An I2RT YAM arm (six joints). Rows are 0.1 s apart.
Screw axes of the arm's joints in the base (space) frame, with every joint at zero. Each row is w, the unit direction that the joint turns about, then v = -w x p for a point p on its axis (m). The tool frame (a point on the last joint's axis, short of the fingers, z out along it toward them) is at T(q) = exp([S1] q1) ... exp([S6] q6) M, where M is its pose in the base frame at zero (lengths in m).
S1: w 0 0 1 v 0.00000 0.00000 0.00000
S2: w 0 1 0 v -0.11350 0.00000 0.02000
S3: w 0 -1 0 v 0.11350 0.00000 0.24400
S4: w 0 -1 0 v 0.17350 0.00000 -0.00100
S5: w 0 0 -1 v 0.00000 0.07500 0.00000
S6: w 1 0 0 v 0.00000 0.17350 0.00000
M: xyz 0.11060 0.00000 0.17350 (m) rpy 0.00 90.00 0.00 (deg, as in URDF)
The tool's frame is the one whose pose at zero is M.
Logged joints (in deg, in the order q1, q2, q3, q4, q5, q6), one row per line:
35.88, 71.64, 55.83, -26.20, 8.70, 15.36
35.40, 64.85, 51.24, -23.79, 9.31, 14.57
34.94, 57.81, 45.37, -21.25, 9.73, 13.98
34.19, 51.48, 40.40, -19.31, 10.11, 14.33
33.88, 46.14, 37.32, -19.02, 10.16, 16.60
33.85, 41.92, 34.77, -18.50, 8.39, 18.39
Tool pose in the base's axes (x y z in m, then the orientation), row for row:
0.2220, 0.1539, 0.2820, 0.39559, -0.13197, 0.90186, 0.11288
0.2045, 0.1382, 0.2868, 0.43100, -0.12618, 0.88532, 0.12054
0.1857, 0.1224, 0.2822, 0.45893, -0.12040, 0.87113, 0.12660
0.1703, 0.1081, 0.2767, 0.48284, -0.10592, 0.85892, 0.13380
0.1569, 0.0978, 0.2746, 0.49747, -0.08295, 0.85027, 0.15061
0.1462, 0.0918, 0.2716, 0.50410, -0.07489, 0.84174, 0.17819
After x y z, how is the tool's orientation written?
As a quaternion, w x y z.
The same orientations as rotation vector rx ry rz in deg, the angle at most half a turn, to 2 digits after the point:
-19.17, 130.99, 16.39
-18.03, 126.50, 17.22
-16.99, 122.92, 17.86
-14.79, 119.91, 18.68
-11.51, 117.95, 20.89
-10.36, 116.43, 24.65

